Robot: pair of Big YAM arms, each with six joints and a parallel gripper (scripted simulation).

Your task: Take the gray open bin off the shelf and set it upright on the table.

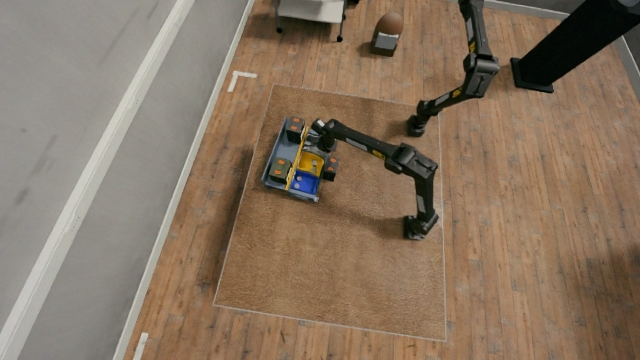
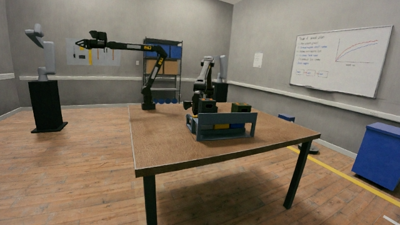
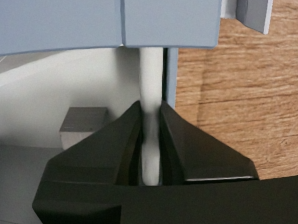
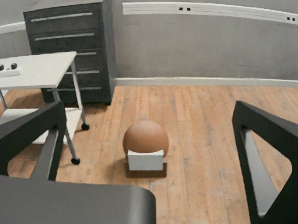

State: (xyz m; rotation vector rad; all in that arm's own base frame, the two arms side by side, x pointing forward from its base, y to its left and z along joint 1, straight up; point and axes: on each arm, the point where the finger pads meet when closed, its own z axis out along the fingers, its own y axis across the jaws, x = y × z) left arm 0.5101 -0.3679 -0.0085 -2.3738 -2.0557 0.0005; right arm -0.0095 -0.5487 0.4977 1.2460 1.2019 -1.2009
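My left gripper is now 80 mm short of the gray open bin, 10 mm to the left of it and 10 mm below it. The rest, counted from my left hand: blue-gray shelf 120 mm ahead, 100 mm to the left, 30 mm above; then yellow bin 100 mm ahead, 100 mm to the left, 10 mm above; then blue bin 110 mm ahead, 210 mm to the left, 10 mm above.
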